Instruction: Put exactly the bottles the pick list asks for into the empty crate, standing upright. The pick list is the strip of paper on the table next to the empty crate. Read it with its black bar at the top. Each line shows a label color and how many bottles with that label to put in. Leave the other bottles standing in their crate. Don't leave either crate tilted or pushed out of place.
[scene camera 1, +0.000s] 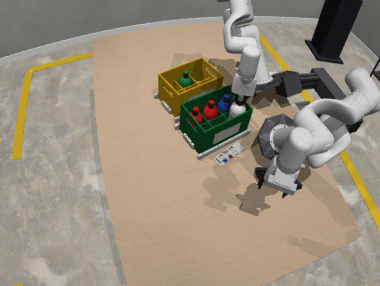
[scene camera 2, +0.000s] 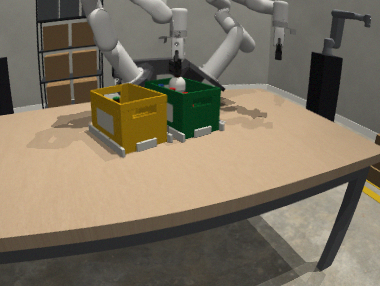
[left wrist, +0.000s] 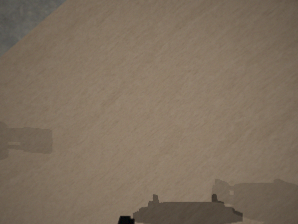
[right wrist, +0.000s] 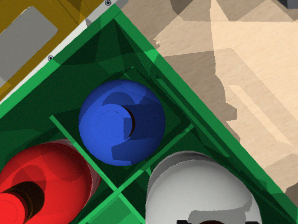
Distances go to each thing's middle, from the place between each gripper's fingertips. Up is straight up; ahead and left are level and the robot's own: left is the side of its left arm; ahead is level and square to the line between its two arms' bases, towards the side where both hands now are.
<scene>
Right now my right hand is 130 mm above the blue bottle (right wrist: 121, 122), 70 mm to the left of it and 40 mm short of it. Also, from my right hand: yellow crate (scene camera 2: 121, 122): 220 mm to the right, 200 mm ahead, 130 mm below; green crate (scene camera 2: 181, 115): 130 mm below, 100 mm ahead.
My left hand is 110 mm short of the green crate, 480 mm to the left of it and 220 mm above it. Round my left hand: yellow crate 210 mm ahead, 710 mm to the right, 220 mm below; blue bottle 50 mm ahead, 560 mm to the right, 210 mm below.
</scene>
